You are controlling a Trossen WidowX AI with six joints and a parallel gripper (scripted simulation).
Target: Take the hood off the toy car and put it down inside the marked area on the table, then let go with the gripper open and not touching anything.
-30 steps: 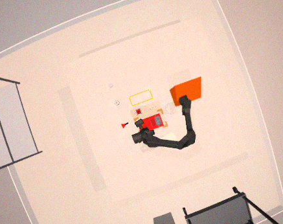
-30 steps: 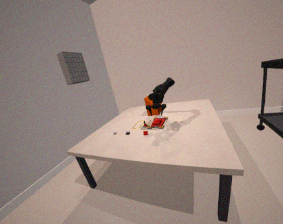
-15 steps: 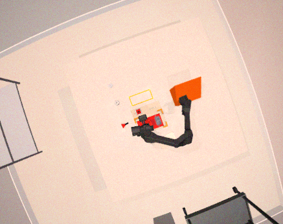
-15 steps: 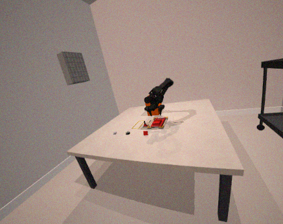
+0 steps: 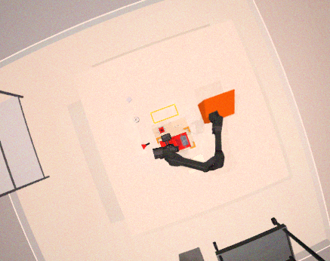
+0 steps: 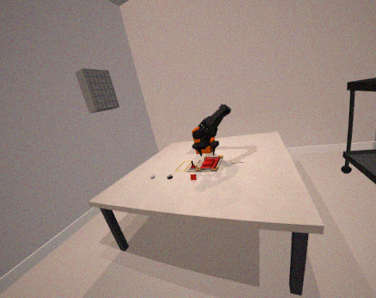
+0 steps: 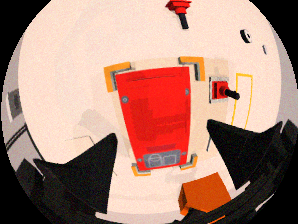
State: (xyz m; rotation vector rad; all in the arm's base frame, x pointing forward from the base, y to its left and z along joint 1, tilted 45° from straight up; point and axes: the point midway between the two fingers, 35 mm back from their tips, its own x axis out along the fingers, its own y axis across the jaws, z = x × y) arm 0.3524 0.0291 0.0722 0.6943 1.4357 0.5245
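Right now my gripper tip is 50 mm above the red hood.
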